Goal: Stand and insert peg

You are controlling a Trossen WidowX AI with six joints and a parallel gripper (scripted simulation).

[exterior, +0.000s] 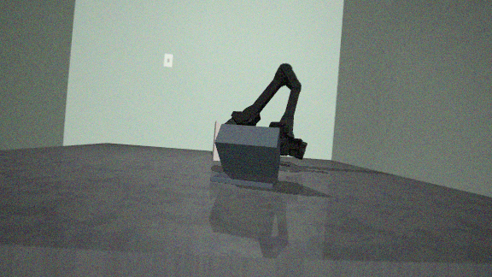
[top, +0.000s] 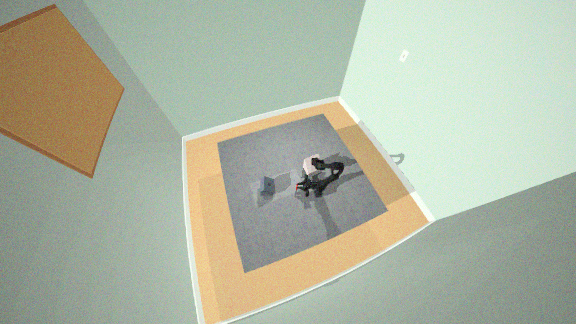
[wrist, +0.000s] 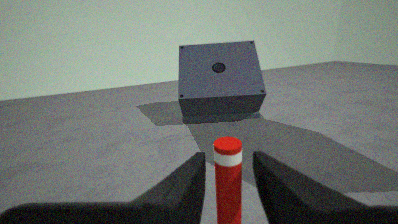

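My gripper tip is now 10 mm above the red peg. Also, from my gripper tip: sloped panel 240 mm ahead, 60 mm to the right; thin base plate 260 mm ahead, 70 mm to the right, 60 mm below.
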